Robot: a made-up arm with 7 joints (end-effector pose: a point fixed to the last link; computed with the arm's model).
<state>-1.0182 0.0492 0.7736 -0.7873 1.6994 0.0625 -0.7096</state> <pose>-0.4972 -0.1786 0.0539 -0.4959 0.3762 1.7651</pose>
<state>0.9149 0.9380 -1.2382 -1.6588 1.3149 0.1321 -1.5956</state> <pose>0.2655 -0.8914 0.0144 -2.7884 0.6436 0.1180</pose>
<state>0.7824 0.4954 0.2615 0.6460 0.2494 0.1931 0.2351</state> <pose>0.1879 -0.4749 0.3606 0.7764 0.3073 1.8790</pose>
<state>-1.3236 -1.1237 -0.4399 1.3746 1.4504 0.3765 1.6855</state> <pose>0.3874 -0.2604 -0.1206 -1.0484 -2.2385 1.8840</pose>
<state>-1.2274 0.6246 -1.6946 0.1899 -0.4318 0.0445 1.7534</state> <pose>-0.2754 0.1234 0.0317 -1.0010 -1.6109 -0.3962</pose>
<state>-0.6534 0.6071 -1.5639 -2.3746 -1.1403 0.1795 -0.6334</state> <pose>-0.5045 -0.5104 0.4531 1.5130 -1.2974 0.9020</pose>
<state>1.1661 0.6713 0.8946 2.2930 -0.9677 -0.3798 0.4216</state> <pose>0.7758 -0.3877 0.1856 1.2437 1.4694 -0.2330</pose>
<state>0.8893 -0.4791 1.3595 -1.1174 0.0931 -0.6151 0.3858</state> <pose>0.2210 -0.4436 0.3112 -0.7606 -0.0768 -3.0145</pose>
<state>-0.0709 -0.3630 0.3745 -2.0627 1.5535 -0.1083 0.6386</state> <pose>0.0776 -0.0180 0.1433 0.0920 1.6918 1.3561</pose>
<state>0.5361 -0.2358 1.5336 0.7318 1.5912 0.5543 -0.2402</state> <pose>0.2112 -0.6660 -0.2619 -1.2863 0.6745 -1.8845</pose>
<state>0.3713 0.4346 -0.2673 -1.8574 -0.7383 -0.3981 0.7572</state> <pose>-0.0383 -0.2311 0.1138 -1.0264 -0.3131 0.9052</pose>
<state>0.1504 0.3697 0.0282 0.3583 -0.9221 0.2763 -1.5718</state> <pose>0.4562 -0.3730 -0.3860 -1.1565 0.8116 -0.7250</pose>
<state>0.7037 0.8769 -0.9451 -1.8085 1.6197 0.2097 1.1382</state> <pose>0.4297 -0.3528 0.4286 0.1627 1.4628 0.3584</pose>
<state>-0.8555 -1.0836 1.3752 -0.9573 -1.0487 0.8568 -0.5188</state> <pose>0.9068 0.0604 -0.0219 -0.6360 -0.3485 -0.9919</pose>
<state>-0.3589 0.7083 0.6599 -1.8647 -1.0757 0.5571 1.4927</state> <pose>-0.1533 -0.4081 0.3219 -1.2854 0.1938 1.0199</pose>
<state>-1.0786 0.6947 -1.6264 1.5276 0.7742 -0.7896 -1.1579</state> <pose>-0.2533 0.0989 0.3119 -0.7477 -1.5006 -0.6271</pose>
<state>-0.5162 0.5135 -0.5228 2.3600 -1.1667 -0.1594 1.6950</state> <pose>-0.1926 -0.1593 -0.0671 -1.3722 2.1014 0.4467</pose>
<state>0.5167 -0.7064 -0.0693 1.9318 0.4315 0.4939 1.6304</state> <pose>0.0516 0.0702 -0.1385 -1.6688 1.1843 -0.0762</pose>
